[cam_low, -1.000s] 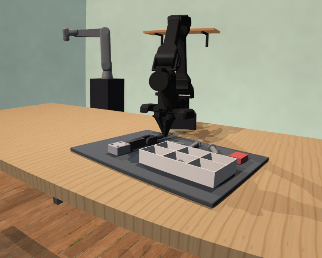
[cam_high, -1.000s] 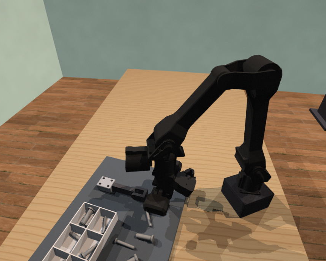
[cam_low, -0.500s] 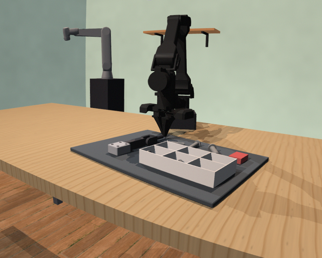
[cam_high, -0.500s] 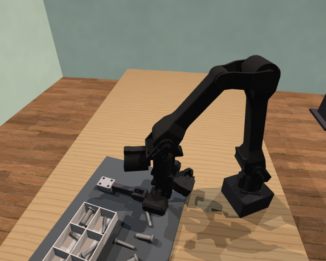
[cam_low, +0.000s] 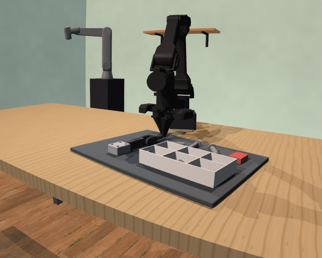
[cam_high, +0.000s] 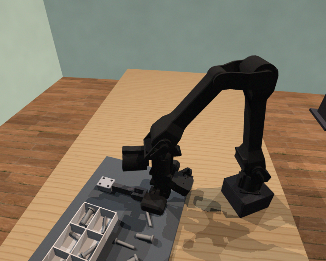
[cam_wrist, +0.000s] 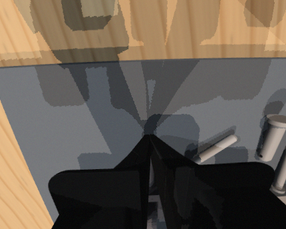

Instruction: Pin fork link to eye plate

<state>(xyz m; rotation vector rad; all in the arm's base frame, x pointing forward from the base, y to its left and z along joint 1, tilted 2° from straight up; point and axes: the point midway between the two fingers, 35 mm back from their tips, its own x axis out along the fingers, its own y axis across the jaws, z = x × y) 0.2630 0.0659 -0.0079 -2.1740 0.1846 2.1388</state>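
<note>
My hand is 12 cm to the right of the thick pin, 4 cm above it and 3 cm short of it. From my hand the other things lie so: grey mounting block (19 cm ahead, 3 cm to the right, 3 cm below); then dark bar (11 cm ahead, 3 cm below, 2 cm to the right); then dark mat (11 cm ahead, 8 cm to the left, 5 cm below).
</note>
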